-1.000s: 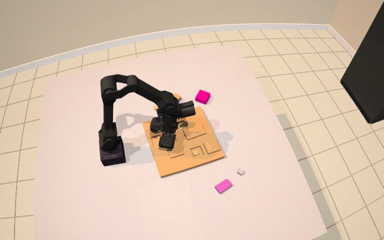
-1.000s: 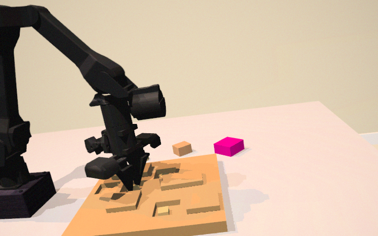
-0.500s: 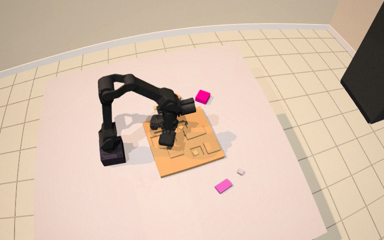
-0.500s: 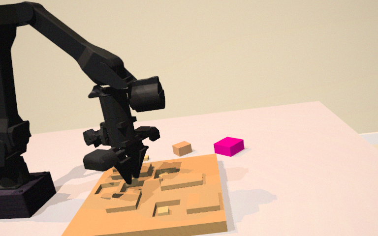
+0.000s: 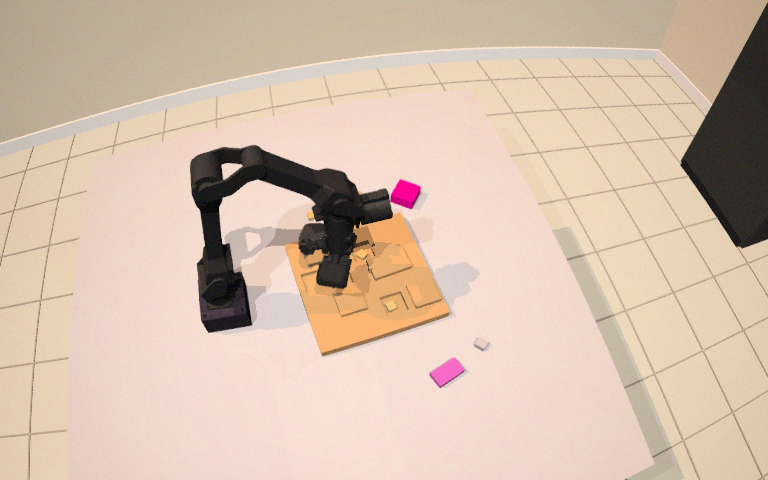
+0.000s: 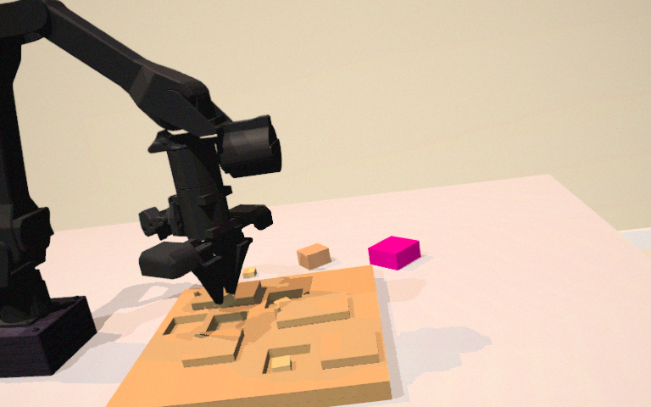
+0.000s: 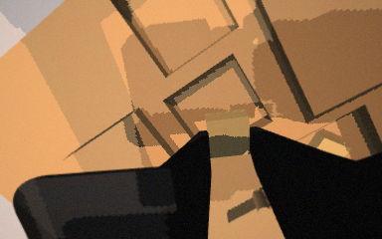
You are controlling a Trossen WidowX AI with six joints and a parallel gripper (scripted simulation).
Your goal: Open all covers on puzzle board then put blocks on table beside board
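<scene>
Now: gripper tip 230 mm to the right of the orange block, 60 mm short of it and 40 mm above it. Round my gripper tip: flat pink piece (270 mm to the right, 180 mm ahead, 50 mm below); then magenta block (220 mm to the left, 200 mm ahead, 40 mm below); then grey block (270 mm ahead, 220 mm to the right, 50 mm below).
</scene>
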